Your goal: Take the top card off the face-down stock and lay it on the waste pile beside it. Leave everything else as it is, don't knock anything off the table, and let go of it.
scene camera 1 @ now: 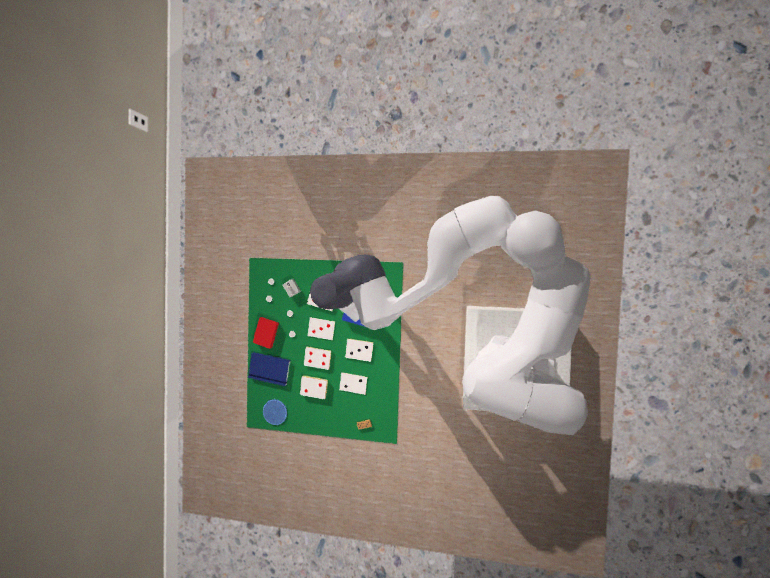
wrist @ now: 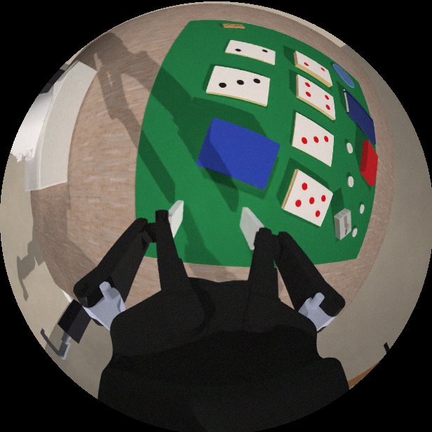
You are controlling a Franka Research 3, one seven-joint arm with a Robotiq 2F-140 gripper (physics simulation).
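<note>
The face-down stock (wrist: 240,152) is a blue-backed stack lying on the green mat, ahead of the fingers in the wrist view; in the scene view a blue corner (scene camera 1: 352,319) of it shows beside the arm, the rest is hidden. A face-up card with three black pips (wrist: 239,86) (scene camera 1: 359,350) lies beside the stock and may be the waste pile; another with two black pips (wrist: 251,52) (scene camera 1: 353,383) lies beyond it. My gripper (wrist: 211,212) is open and empty, above the mat short of the stock. In the scene view the fingers are hidden under the wrist.
A row of red-pip card piles (wrist: 307,197) (scene camera 1: 320,328) runs beside the stock. A grey block (wrist: 342,224) (scene camera 1: 291,287), small white discs, a red box (wrist: 369,162) (scene camera 1: 265,332), a navy box (scene camera 1: 269,368), a blue disc (scene camera 1: 274,412) and a small tan block (scene camera 1: 363,424) also stand on the green mat (scene camera 1: 379,410).
</note>
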